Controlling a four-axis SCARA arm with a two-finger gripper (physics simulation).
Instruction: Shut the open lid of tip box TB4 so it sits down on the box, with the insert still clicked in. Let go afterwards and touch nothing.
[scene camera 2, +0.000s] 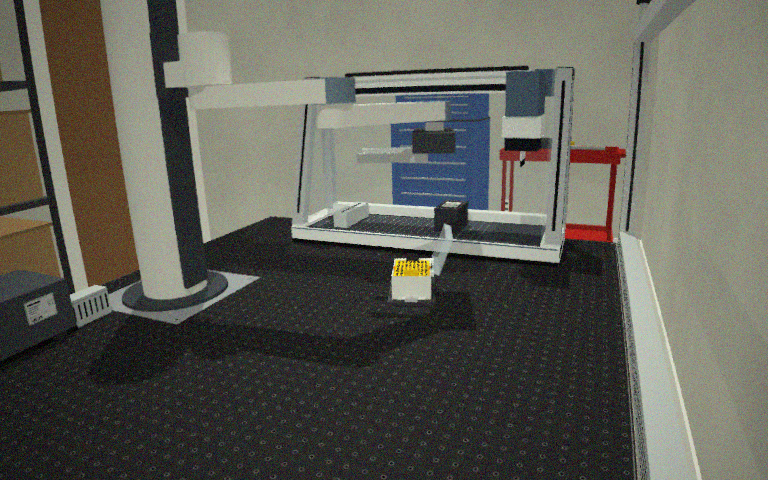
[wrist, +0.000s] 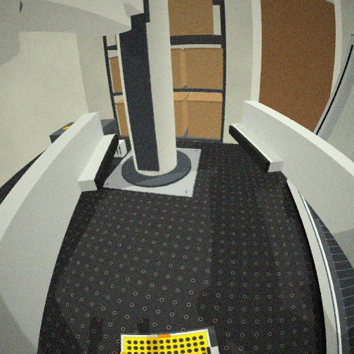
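Seen in the pictures: gripper, fingertip midpoint: (scene camera 2: 360, 155); arm's base, link origin: (scene camera 2: 176, 295).
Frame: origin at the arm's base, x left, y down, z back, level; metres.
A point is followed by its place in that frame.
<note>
Tip box TB4, a white box (scene camera 2: 411, 287) @[x 0.121, y -0.048, z -0.566 m], stands on the dark perforated table. Its yellow insert (scene camera 2: 412, 268) @[x 0.179, y -0.070, z -0.548 m] (wrist: 165, 342) sits in the top and looks level; part of it shows at the bottom edge of the wrist view. The clear lid (scene camera 2: 442, 252) @[x 0.141, y -0.127, z -0.629 m] stands open at the box's right side in the scene view, tilted outward from upright; it does not show in the wrist view. My gripper (scene camera 2: 365, 154) @[x 0.176, y -0.321, z -0.430 m] (wrist: 173, 118) is high above the table, apart from box and lid. Its fingers are shut to their narrow setting, with a gap and nothing between them.
A white gantry frame (scene camera 2: 427, 243) @[x 0.450, y -0.046, z -0.495 m] stands behind the box, with a black block (scene camera 2: 451, 215) @[x 0.515, y -0.114, z -0.546 m] and a white block (scene camera 2: 350, 215) @[x 0.513, y -0.094, z -0.227 m] on its deck. Its hanging head (scene camera 2: 523, 125) @[x 0.469, y -0.369, z -0.744 m] is at the right. The arm's column (scene camera 2: 148, 169) @[x -0.063, y -0.319, z -0.041 m] (wrist: 161, 90) rises at the left of the scene view.
</note>
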